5 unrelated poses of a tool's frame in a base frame.
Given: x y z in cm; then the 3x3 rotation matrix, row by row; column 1 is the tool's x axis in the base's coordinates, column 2 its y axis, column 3 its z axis. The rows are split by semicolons.
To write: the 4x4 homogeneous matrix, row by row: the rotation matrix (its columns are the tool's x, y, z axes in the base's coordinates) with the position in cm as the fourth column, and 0 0 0 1 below. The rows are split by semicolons. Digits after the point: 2 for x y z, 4 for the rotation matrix.
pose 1, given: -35.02, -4.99, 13.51; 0.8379, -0.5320, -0.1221; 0.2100, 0.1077, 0.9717; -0.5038, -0.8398, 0.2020
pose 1, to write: 0.8379, -0.5320, -0.1221, -35.02; 0.2100, 0.1077, 0.9717, -4.99; -0.5038, -0.8398, 0.2020, 13.51; 0, 0, 0, 1
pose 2, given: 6.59, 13.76, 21.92; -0.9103, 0.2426, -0.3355; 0.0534, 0.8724, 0.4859; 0.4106, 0.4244, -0.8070
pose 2, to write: -0.9103, 0.2426, -0.3355, 6.59; 0.0534, 0.8724, 0.4859, 13.76; 0.4106, 0.4244, -0.8070, 21.92; 0, 0, 0, 1
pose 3, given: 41.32, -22.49, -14.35; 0.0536, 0.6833, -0.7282; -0.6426, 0.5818, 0.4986; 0.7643, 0.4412, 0.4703
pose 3, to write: 0.0536, 0.6833, -0.7282, 41.32; -0.6426, 0.5818, 0.4986, -22.49; 0.7643, 0.4412, 0.4703, -14.35; 0, 0, 0, 1
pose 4, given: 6.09, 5.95, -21.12; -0.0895, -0.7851, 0.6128; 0.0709, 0.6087, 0.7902; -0.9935, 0.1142, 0.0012
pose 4, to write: -0.0895, -0.7851, 0.6128, 6.09; 0.0709, 0.6087, 0.7902, 5.95; -0.9935, 0.1142, 0.0012, -21.12; 0, 0, 0, 1
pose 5, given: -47.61, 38.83, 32.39; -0.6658, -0.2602, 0.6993; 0.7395, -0.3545, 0.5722; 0.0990, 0.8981, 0.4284
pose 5, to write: -0.6658, -0.2602, 0.6993, -47.61; 0.7395, -0.3545, 0.5722, 38.83; 0.0990, 0.8981, 0.4284, 32.39; 0, 0, 0, 1
